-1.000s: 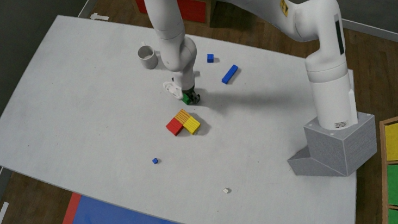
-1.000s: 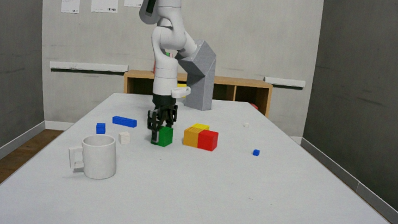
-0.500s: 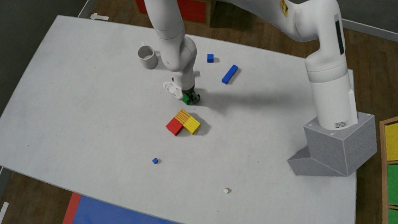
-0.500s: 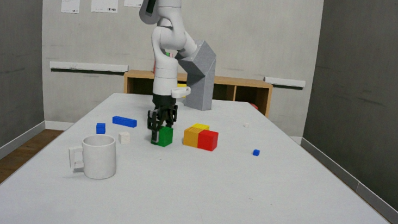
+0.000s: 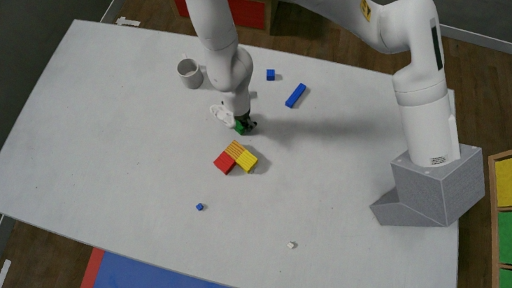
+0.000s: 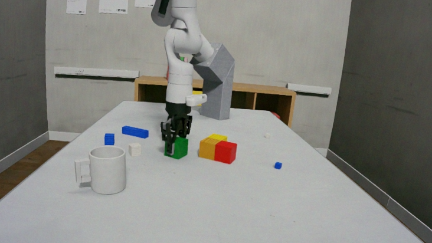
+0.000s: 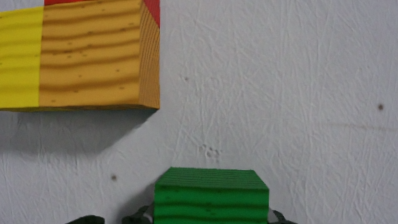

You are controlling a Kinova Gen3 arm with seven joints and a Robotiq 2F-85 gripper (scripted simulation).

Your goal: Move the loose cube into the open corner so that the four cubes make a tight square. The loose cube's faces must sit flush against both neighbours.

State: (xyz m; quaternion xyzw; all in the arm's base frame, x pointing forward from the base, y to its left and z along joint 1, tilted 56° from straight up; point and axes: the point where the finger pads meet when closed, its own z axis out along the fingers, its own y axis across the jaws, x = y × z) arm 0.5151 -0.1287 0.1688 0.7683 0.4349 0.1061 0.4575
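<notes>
Now: the green cube right at my hand. The rest, counted from my hand: small white cube: 120 mm to the right, 20 mm behind, 10 mm below; yellow cube: 140 mm to the left, 20 mm behind; orange cube: 100 mm to the left, 20 mm ahead.
</notes>
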